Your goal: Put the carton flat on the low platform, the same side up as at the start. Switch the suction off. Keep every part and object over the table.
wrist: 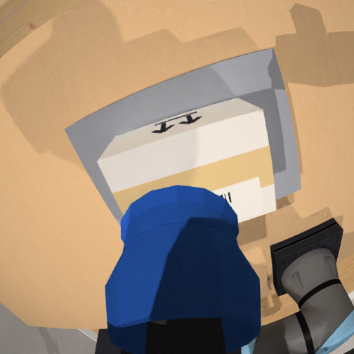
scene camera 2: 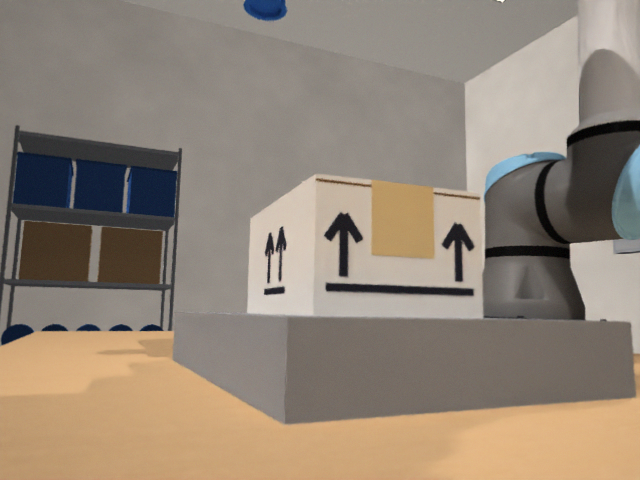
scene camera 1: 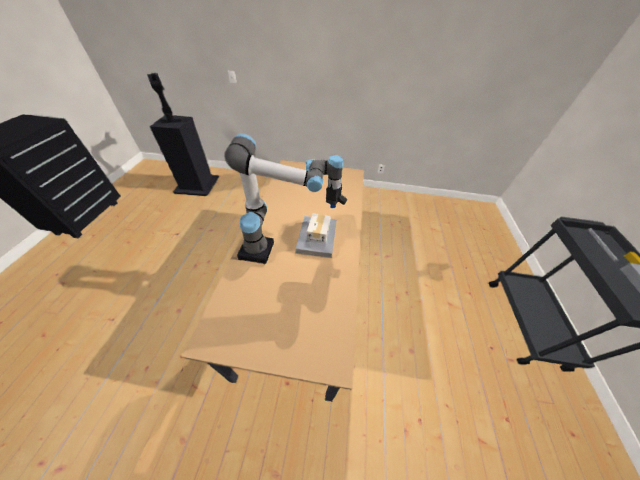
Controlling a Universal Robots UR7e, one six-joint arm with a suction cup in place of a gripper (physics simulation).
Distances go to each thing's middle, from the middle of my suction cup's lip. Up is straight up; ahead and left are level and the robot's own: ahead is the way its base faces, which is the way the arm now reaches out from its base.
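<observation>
The carton (scene camera 2: 333, 246) is 220 mm below my suction cup, 10 mm to the left of it and 80 mm behind it. There's a low grey platform (scene camera 2: 296, 369) too, and that's 290 mm below my suction cup and 90 mm behind it. Going by their middles, the carton is the nearest to my suction cup of the things named here.
</observation>
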